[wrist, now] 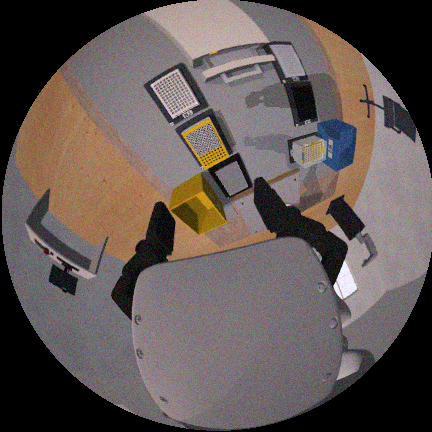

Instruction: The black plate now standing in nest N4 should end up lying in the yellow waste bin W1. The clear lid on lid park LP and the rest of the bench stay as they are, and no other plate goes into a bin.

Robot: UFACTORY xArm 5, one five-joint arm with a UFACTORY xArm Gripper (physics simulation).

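Frame: origin at the arm's base, x back, y right, z up, level; metres.
Seen in the pictures: gripper, fingertip midpoint: [210, 200].
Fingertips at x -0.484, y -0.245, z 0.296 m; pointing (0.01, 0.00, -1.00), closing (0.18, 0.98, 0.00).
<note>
Pixels of each thing's top centre, then the offset from my fingertips to it. "*": a spot on its surface instead.
- black plate, top centre: [306, 103] dx -0.017, dy +0.387, dz -0.303 m
- yellow waste bin, top centre: [199, 216] dx +0.219, dy -0.110, dz -0.210 m
- white plate, top centre: [173, 92] dx -0.150, dy -0.009, dz -0.303 m
- yellow-framed plate, top centre: [206, 145] dx +0.022, dy +0.009, dz -0.253 m
- black-rimmed holder, top centre: [232, 179] dx +0.195, dy +0.045, dz -0.312 m
- pale plate, top centre: [290, 59] dx -0.182, dy +0.361, dz -0.303 m
- clear-sided plate, top centre: [315, 154] dx +0.166, dy +0.378, dz -0.252 m
- blue bin, top centre: [347, 149] dx +0.154, dy +0.533, dz -0.210 m
- light device with a handle bar, surface spot: [240, 66] * dx -0.154, dy +0.170, dz -0.270 m
The black plate [303, 102] lies in a dark nest in the right-hand row, between a pale plate and a clear-sided plate; the nest labels are too small to read. The yellow waste bin [186, 191] stands at the near end of the left-hand row, and the part of its inside that shows holds no plate. My gripper [210, 200] is open with nothing between its fingers. Its fingertips appear on either side of the bin in the view, and the black plate is well beyond the right finger. I cannot tell for sure which item is the clear lid on LP.
A white plate [175, 94] and a yellow-framed plate [206, 142] sit in the left row, with a black-rimmed holder [214, 179] beside the bin. The pale plate [288, 60], clear-sided plate [309, 151] and blue bin [342, 143] stand right. A light device with a handle bar [240, 66] is at the back.
</note>
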